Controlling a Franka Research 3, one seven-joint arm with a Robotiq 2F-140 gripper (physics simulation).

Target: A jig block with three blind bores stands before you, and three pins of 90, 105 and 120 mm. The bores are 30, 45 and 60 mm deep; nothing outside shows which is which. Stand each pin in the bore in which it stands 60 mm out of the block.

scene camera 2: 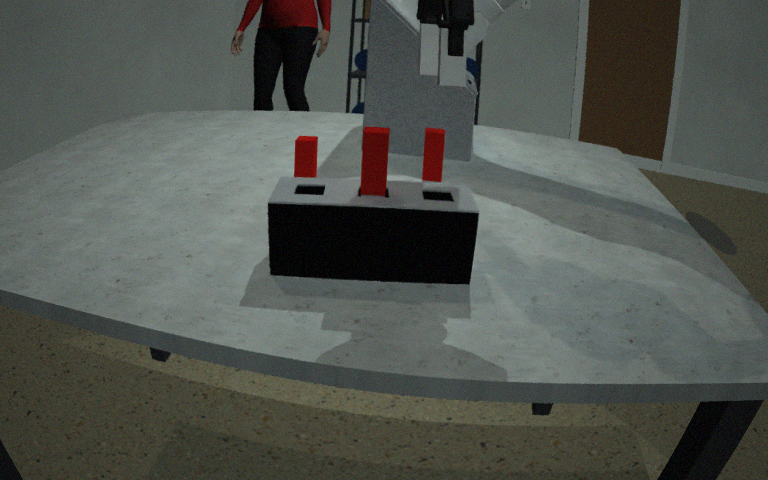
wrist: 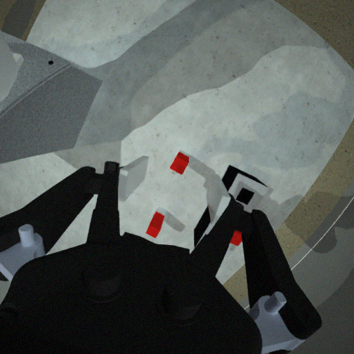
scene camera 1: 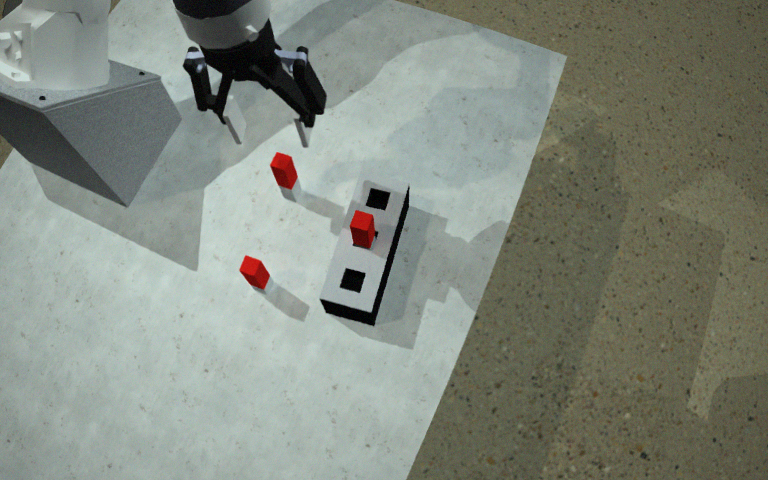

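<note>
The jig block has a pale top and black sides. One red pin stands upright in its middle bore; my finger partly hides it in the wrist view. The end bores, one at the far end and one at the near end, are empty. A second red pin and a visibly shorter third stand on the table. My gripper is open and empty, raised behind the second pin.
The grey robot base stands on the table behind the pins. The table's edge runs past the block's outer side. A person in red and a shelf rack show in the background.
</note>
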